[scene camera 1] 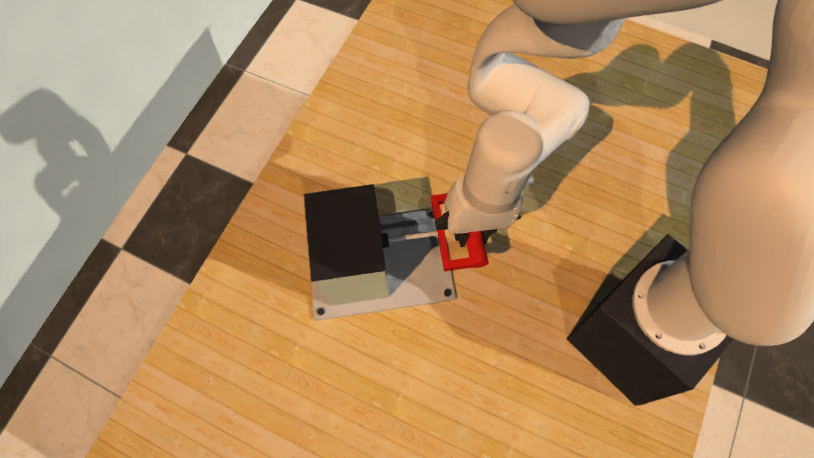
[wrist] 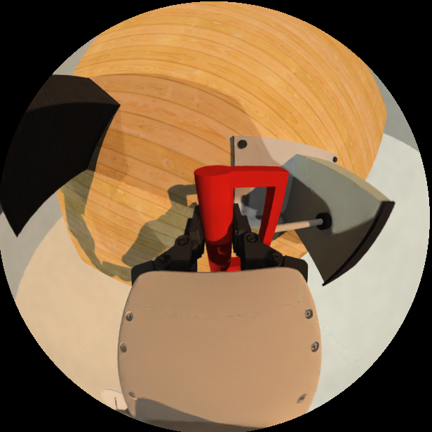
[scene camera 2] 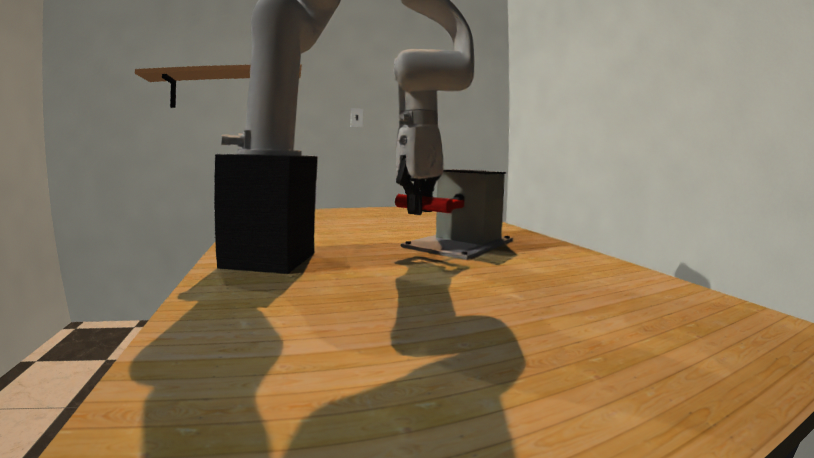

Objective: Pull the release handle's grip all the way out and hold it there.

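The red grip is a rectangular frame with a thick round outer bar. It stands out from the housing, a grey box with a black top. A thin pale rod joins the grip to a black collar on the housing's face; in the second scene view the rod is hidden. My gripper is shut on the round bar, one finger on each side of it. In the first scene view the arm hides part of the grip and the fingers.
The housing stands on a grey base plate with dark bolts, on the wooden table. The arm's black pedestal stands across from the housing. A wall shelf is behind.
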